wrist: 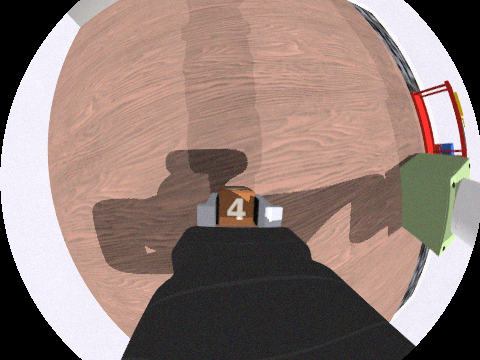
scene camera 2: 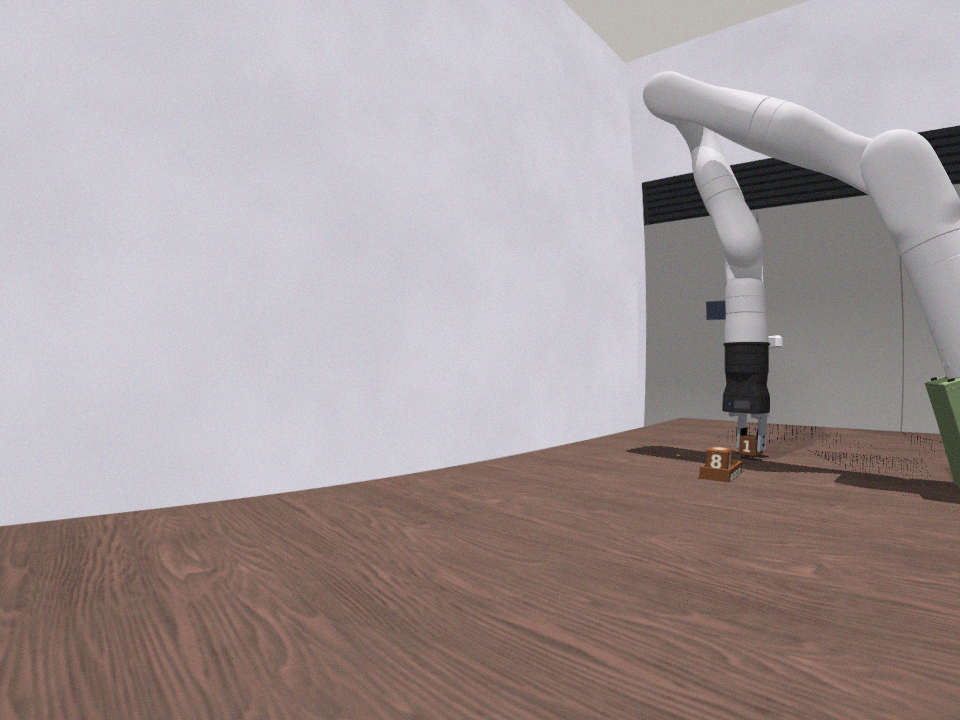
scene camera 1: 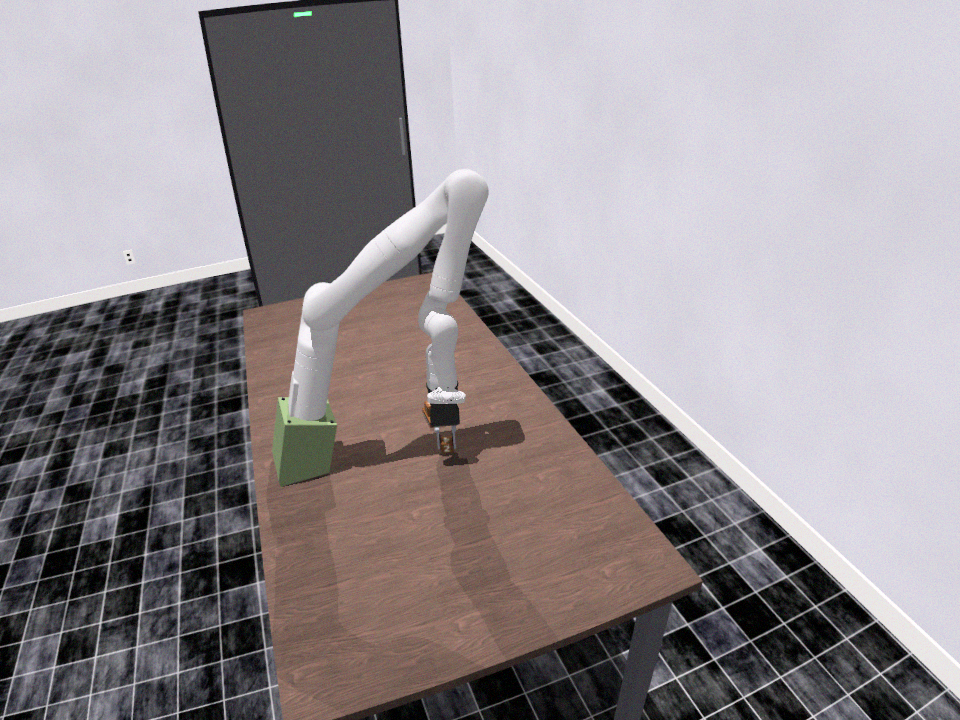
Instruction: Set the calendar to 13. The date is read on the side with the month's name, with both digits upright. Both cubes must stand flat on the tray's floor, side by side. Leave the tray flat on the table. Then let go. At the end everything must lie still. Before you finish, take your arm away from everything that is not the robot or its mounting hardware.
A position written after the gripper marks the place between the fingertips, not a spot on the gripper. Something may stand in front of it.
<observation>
In view: the gripper (scene camera 2: 751, 448) and a brown number cube (wrist: 236, 205).
The gripper also shows in the wrist view (wrist: 235, 204) and in scene camera 1 (scene camera 1: 447, 446).
</observation>
